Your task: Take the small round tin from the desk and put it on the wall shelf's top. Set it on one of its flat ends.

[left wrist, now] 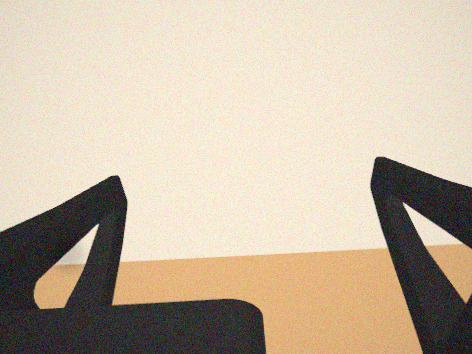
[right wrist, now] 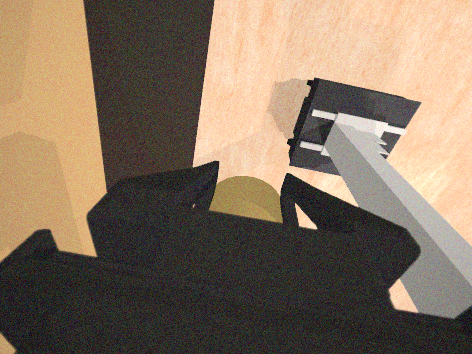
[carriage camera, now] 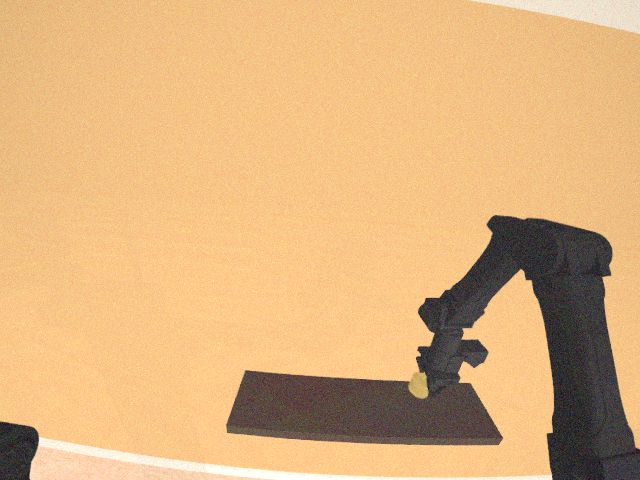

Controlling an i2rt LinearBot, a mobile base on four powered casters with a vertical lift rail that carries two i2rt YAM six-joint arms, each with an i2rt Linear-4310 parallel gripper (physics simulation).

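Places are measured from the left arm's base along level axes (x up, y ahead, z left), in centimetres.
Where they show: left gripper, fingertip midpoint: (left wrist: 246, 180); right gripper, fingertip midpoint: (right wrist: 250, 176) (carriage camera: 427, 389).
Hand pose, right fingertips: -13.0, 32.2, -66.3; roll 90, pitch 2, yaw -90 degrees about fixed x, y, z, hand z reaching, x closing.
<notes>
After its pixels a point has its place, as x, y, z.
The small round tin (carriage camera: 417, 386) @[-9.6, 30.4, -62.0] (right wrist: 246, 192) @[-11.3, 32.4, -66.3] is yellowish and sits between the fingers of my right gripper (carriage camera: 427, 386) @[-13.0, 32.2, -66.3] (right wrist: 250, 176) @[-13.0, 32.2, -66.3], which is shut on it. In the carriage view the tin looks tilted and overlaps the back edge of the dark brown wall shelf (carriage camera: 330, 413) @[-57.1, 53.6, -46.0] (right wrist: 150, 90) @[-57.1, 56.7, -57.2], right of its middle. I cannot tell whether it touches the shelf. In the right wrist view the fingers and gripper body hide the tin's lower part, and the shelf runs up on the left. My left gripper (left wrist: 246, 180) @[43.9, 3.5, 0.8] is open and empty, facing the wall. The desk does not show.
The orange wall (carriage camera: 258, 206) @[22.4, 72.3, -14.6] (right wrist: 55, 125) @[-43.2, 71.1, -50.1] rises behind the shelf. In the right wrist view the grey lift rail (right wrist: 400, 210) and dark base (right wrist: 360, 97) @[-127.2, -24.4, -55.7] stand at the right above the pinkish floor (right wrist: 250, 75) @[-157.1, 33.7, -50.4]. Part of my left arm (carriage camera: 15, 449) @[12.5, 2.5, -4.1] shows at the carriage view's lower left.
</notes>
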